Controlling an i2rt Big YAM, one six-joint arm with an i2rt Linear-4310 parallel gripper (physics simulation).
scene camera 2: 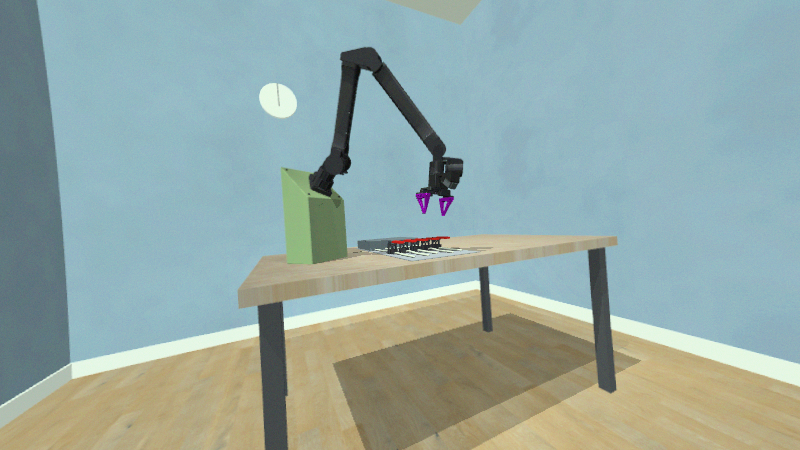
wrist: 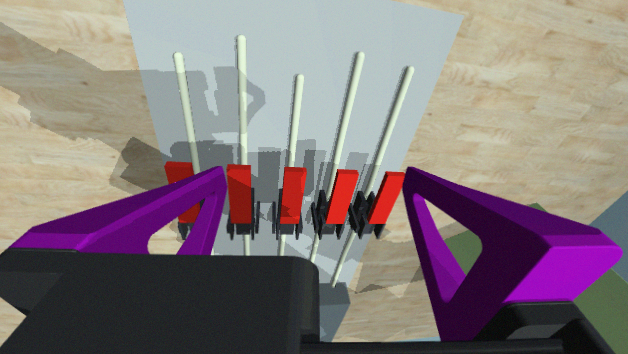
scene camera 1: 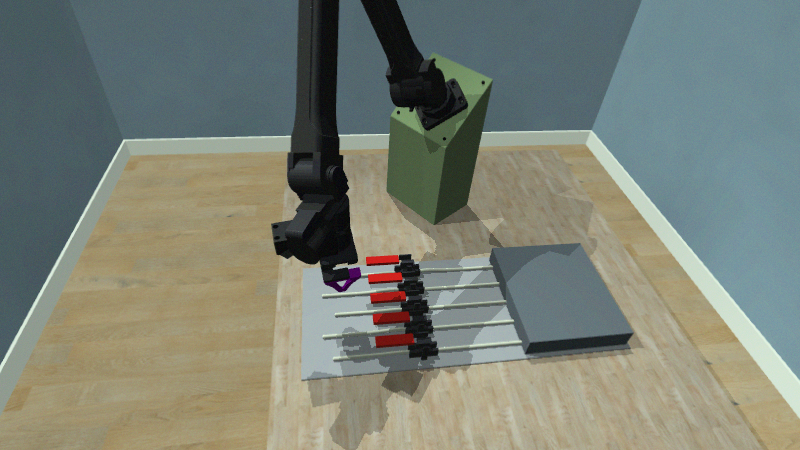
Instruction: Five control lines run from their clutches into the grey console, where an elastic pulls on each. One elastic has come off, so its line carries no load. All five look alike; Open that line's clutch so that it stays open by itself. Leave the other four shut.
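Places are measured from the arm's base along level axes (x back, y down, z right), in metres.
Pixels of known places: gripper, fingertip midpoint: [scene camera 2: 433, 214] [wrist: 314, 176] [scene camera 1: 337, 270]; arm's base, link origin: [scene camera 2: 319, 186] [scene camera 1: 441, 106].
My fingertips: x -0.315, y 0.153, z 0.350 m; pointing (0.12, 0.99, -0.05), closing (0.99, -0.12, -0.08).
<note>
Ahead of a thing's pixels: the offset from my fingertips to its top centre. Level surfaces: height alone.
Several red clutch levers stand in a row on black clutches, all lying flat and alike; the nearest red lever @[dy +0.096, dx -0.131, dz -0.097 m] [scene camera 1: 394, 340] and the farthest red lever @[dy +0.096, dx +0.084, dz -0.145 m] [scene camera 1: 382, 260] show in scene camera 1, the middle red lever @[dy +0.096, dx -0.024, dz -0.121 m] [wrist: 293, 195] in the wrist view. Pale lines, such as the middle line [scene camera 1: 469, 304] [wrist: 296, 120], run through the clutches to the grey console @[dy +0.108, dx -0.106, dz -0.492 m] [scene camera 1: 559, 296] [scene camera 2: 373, 244]. Their free ends reach out to different lengths. The elastics do not show. My gripper [scene camera 2: 433, 213] [wrist: 314, 176] is open and empty, with purple fingers, high above the levers.
The clutches and console stand on a light grey plate [scene camera 1: 318, 369] [wrist: 300, 30] on the wooden table @[dy +0.154 m] [scene camera 1: 615, 414] [scene camera 2: 559, 240]. The green pedestal [scene camera 1: 425, 173] [scene camera 2: 327, 229] carrying the arm stands behind them.
</note>
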